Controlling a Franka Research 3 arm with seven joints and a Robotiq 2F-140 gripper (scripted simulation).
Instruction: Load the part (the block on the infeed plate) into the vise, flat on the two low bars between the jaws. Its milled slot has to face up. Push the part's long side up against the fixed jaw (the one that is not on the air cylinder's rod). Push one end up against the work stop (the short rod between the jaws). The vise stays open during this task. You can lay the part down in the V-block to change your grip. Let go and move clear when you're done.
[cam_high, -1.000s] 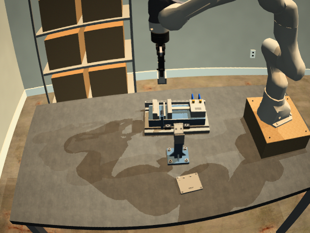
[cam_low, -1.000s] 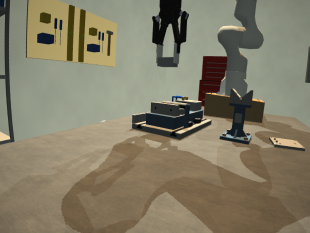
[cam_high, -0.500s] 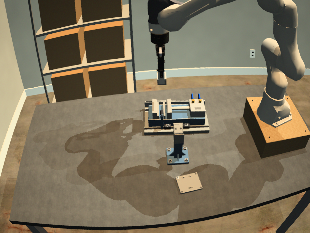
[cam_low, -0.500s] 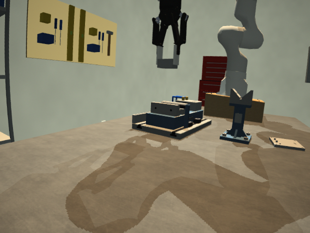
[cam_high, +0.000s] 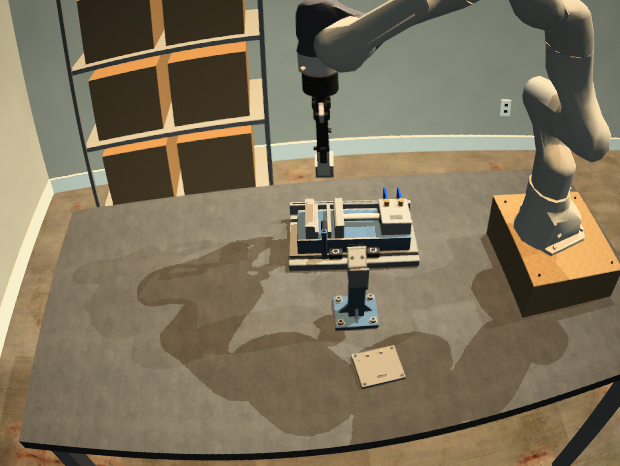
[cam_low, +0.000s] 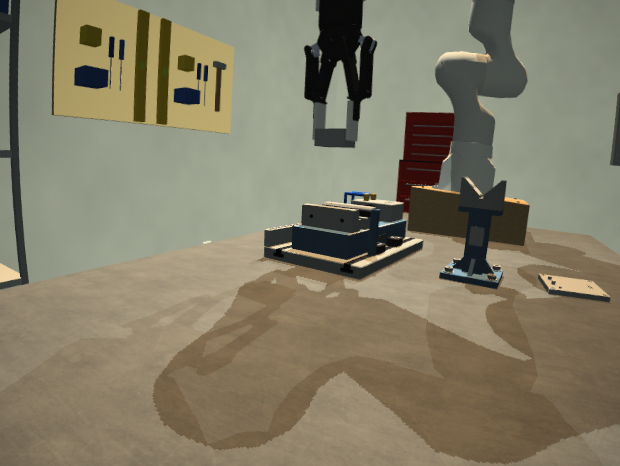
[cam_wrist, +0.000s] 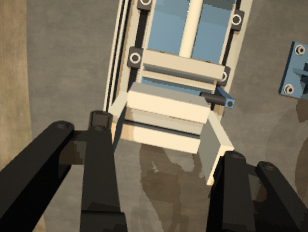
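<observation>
My hand is 160 mm above the fixed jaw, 40 mm short of it and 10 mm to the right of it. Also, from my hand: moving jaw: 160 mm below, 30 mm behind, 20 mm to the left; then work stop rod: 150 mm below, 60 mm to the left, 20 mm ahead; then part: 20 mm below.
</observation>
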